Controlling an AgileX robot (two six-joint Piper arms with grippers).
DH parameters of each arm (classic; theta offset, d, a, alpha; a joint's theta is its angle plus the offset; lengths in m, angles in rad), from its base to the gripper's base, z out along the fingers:
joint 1: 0 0.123 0 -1.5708
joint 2: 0.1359 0 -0.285 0
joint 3: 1.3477 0 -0.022 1.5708
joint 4: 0 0.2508 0 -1.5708
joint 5: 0 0 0.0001 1.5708
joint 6: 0 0.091 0 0
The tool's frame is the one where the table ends.
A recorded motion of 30 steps. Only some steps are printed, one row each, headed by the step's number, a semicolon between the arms.
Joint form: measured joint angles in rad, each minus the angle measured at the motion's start. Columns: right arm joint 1, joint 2, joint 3, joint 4, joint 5, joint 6; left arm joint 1, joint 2, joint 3, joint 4, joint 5, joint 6.
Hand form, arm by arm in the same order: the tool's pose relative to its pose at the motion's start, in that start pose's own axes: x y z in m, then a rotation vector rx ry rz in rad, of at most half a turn. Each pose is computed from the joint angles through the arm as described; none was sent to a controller.
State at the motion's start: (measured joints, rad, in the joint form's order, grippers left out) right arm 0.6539 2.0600 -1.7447 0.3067 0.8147 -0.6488; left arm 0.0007 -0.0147 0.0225 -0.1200 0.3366 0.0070
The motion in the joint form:
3: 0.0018 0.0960 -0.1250 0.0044 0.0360 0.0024; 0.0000 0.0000 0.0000 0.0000 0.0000 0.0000
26: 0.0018 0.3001 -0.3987 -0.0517 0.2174 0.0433; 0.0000 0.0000 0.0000 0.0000 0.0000 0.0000
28: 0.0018 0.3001 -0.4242 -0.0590 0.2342 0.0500; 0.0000 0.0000 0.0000 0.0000 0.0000 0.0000
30: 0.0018 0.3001 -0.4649 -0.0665 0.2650 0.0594; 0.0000 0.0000 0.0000 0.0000 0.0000 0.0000
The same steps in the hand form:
3: -0.0109 -0.0079 0.0197 -0.0134 0.0011 -0.0027; 0.0000 0.0000 0.0000 0.0000 0.0000 0.0000
26: -0.0163 -0.0220 0.0608 -0.0528 0.1137 -0.0113; 0.0000 0.0000 0.0000 0.0000 0.0000 0.0000
28: -0.0205 -0.0230 0.0556 -0.0460 0.1088 -0.0140; 0.0000 0.0000 0.0000 0.0000 0.0000 0.0000
30: -0.0267 -0.0241 0.0472 -0.0398 0.1025 -0.0170; 0.0000 0.0000 0.0000 0.0000 0.0000 0.0000

